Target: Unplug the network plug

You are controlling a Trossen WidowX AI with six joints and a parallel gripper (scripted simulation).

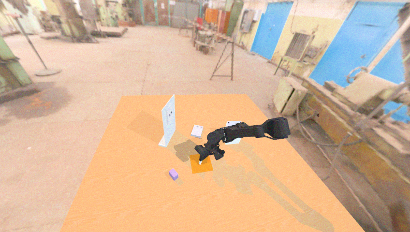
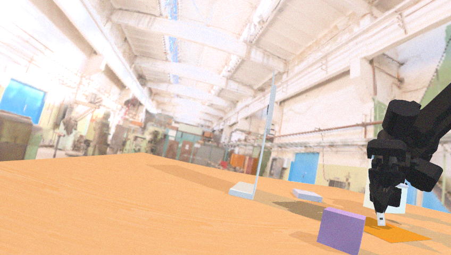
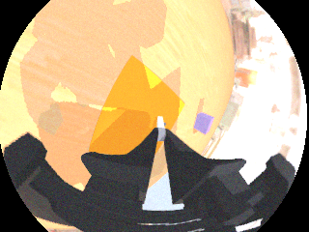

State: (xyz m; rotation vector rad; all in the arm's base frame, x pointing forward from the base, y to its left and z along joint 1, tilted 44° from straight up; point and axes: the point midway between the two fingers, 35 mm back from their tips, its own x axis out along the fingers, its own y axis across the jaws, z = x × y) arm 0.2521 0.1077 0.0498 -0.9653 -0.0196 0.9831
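Right now the marked square is 1 cm behind my gripper tip and 2 cm below it. Round my gripper tip: purple block: 16 cm ahead, 4 cm to the left, 1 cm below; flat grey block: 5 cm behind, 25 cm to the right, 2 cm below; network plug: right at my gripper tip.
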